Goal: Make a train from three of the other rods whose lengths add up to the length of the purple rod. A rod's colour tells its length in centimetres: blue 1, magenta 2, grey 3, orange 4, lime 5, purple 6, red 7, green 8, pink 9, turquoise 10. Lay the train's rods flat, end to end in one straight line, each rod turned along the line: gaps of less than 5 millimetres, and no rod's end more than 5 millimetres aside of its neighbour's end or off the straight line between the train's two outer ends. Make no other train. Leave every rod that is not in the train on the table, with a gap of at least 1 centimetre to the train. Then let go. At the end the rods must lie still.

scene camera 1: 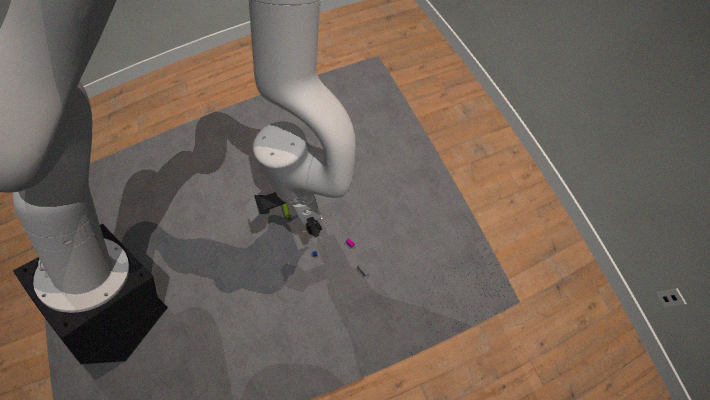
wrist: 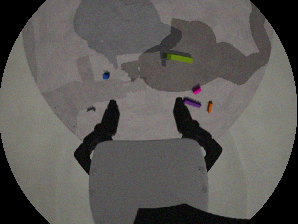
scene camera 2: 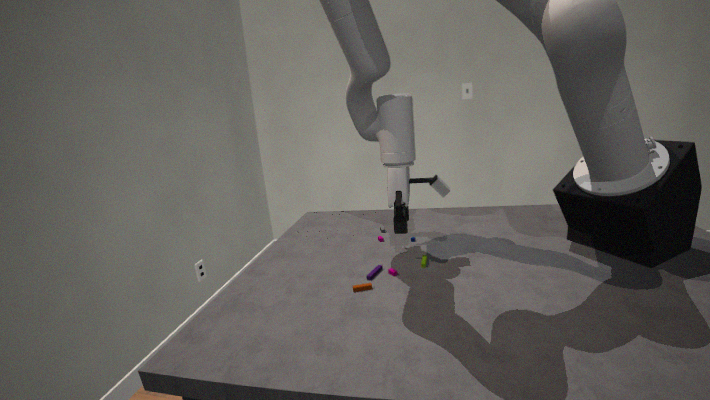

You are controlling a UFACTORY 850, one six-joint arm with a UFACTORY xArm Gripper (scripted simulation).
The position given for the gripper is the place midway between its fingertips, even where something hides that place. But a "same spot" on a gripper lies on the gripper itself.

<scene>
gripper: scene camera 1 309, 214; wrist; scene camera 2
same spot on gripper: (scene camera 2: 400, 221) = (wrist: 191, 117)
</scene>
